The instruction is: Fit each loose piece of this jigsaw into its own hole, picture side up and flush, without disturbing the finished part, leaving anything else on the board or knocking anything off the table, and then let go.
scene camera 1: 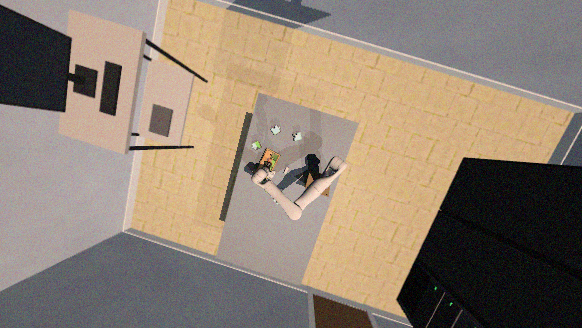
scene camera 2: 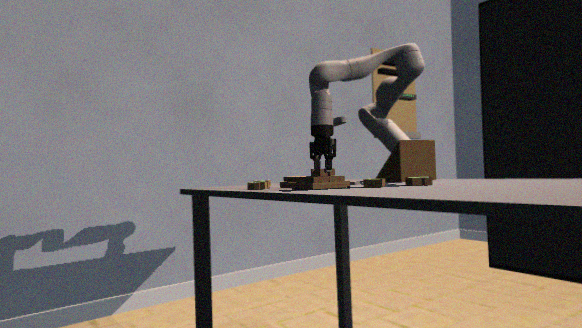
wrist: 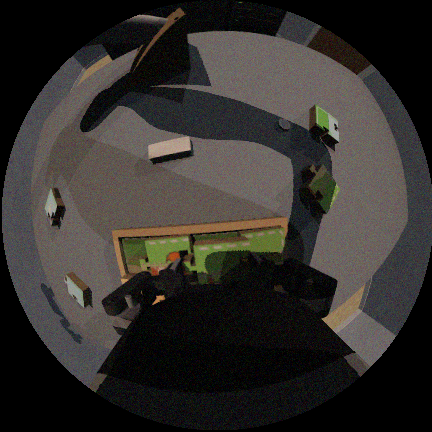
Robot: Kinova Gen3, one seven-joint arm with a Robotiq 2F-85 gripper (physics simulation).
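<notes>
The jigsaw board (scene camera 1: 270, 150) (scene camera 2: 325, 185) (wrist: 200, 228) has an orange-brown rim and green picture parts inside. My gripper (scene camera 2: 322, 168) (wrist: 215, 263) is over it, shut on a green piece with white dashes (scene camera 2: 322, 173) (wrist: 201, 257). The piece looks picture side up and low at the board; its side shows above the board's top in scene camera 2. Whether it touches is unclear. In the wrist view a green-and-white piece (wrist: 325, 124) and a dark green piece (wrist: 322, 187) lie right, and pale pieces (wrist: 55, 205) (wrist: 78, 290) lie left. Another green-and-white piece (scene camera 1: 256, 145) lies beyond the board.
A pale block (scene camera 1: 286, 170) (wrist: 170, 150) lies between the board and the robot's wedge-shaped base (scene camera 2: 417, 161) (wrist: 167, 55). A small grey disc (wrist: 284, 123) lies near the right-hand pieces. The grey table's edge (scene camera 2: 260, 196) runs close to the board.
</notes>
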